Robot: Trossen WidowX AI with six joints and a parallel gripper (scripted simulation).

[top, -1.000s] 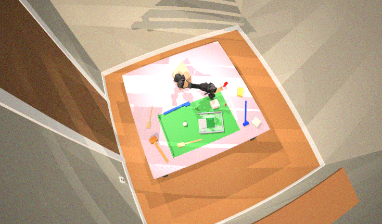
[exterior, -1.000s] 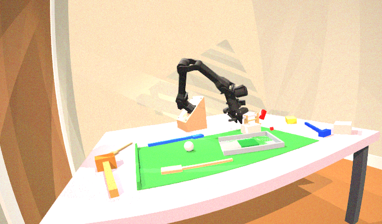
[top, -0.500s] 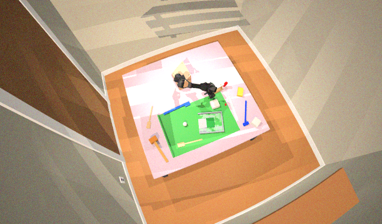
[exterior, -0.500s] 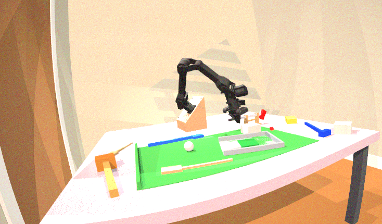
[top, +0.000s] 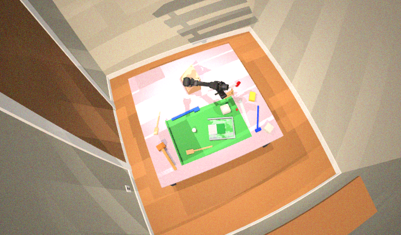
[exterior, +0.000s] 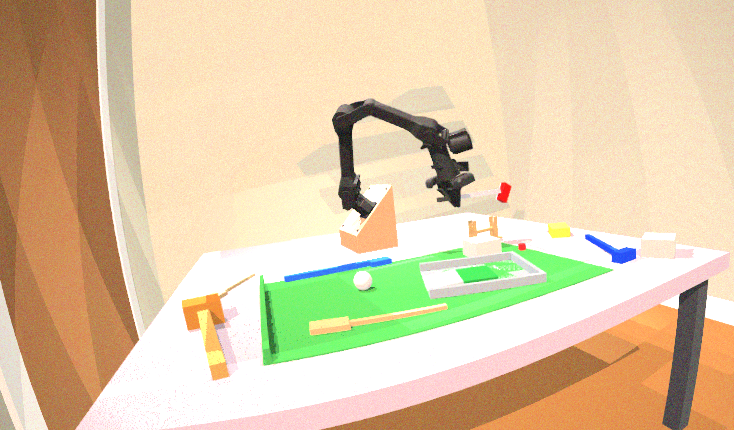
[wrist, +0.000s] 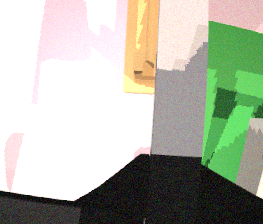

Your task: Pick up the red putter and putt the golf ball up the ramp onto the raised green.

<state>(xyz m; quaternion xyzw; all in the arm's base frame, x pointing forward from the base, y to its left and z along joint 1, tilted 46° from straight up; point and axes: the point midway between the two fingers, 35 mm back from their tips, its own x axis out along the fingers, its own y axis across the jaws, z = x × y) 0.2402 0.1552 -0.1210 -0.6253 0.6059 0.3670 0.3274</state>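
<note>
Right now the wooden stand is 10 cm to the left of my gripper tip, 9 cm below it and 1 cm behind it. Also, from my gripper tip: white golf ball (39 cm to the right, 20 cm ahead, 10 cm below); green mat (26 cm to the right, 24 cm ahead, 13 cm below); yellow block (32 cm to the left, 13 cm ahead, 11 cm below).
</note>
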